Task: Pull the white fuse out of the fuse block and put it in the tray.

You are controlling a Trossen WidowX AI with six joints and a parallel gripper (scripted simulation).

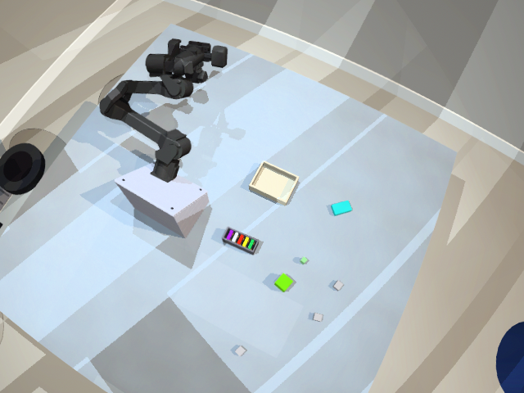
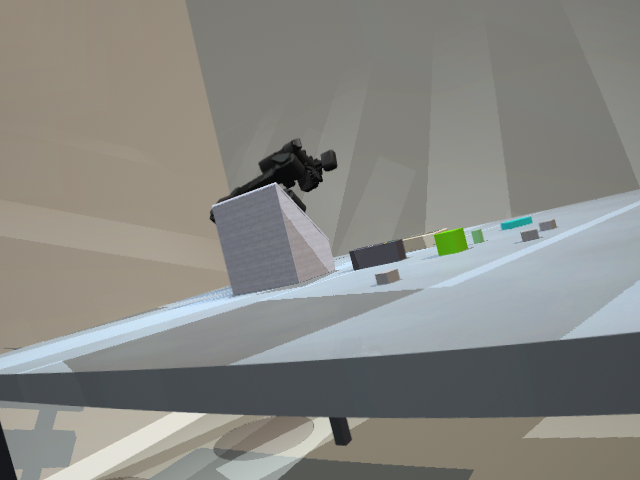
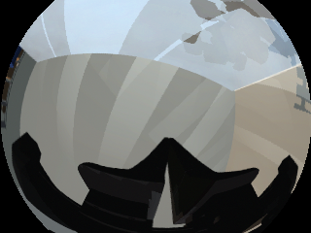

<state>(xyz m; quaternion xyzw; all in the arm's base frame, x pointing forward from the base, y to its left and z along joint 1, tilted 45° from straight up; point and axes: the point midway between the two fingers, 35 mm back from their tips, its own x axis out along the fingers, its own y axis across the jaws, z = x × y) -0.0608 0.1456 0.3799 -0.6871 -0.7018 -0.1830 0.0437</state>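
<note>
Now: gripper tip 460 mm to the left of the white fuse, 320 mm short of it and 240 mm above it. Also, from my gripper tip: tan tray 350 mm ahead, 260 mm below, 240 mm to the right; red fuse 460 mm to the right, 340 mm ahead, 240 mm below; purple fuse 460 mm to the right, 310 mm ahead, 240 mm below.
</note>
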